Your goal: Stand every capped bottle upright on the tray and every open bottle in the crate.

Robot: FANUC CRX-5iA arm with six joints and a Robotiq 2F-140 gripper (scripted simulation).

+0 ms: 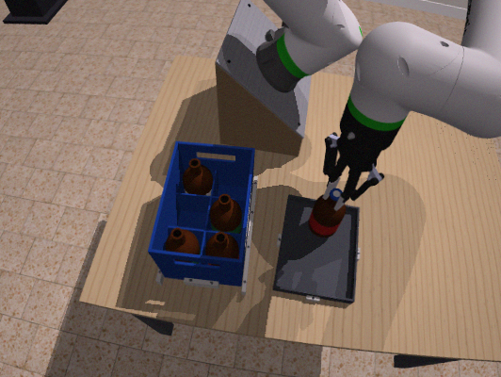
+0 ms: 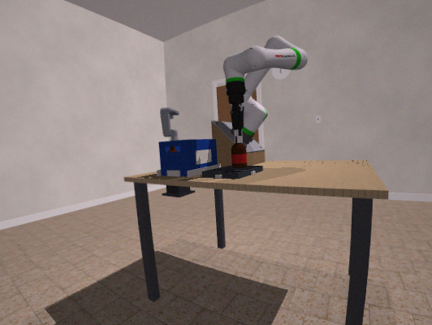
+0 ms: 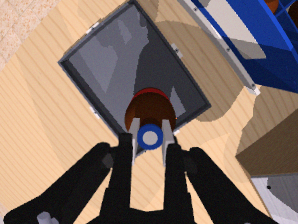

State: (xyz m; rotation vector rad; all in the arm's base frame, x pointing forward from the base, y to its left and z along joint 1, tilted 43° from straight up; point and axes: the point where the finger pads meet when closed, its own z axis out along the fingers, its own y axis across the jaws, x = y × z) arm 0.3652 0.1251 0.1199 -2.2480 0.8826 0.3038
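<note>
Now: the capped bottle 70 mm below my hand. The rest, counted from my hand: dark grey tray: 170 mm below, 60 mm ahead; then blue crate: 280 mm to the right, 90 mm below, 50 mm ahead.
</note>
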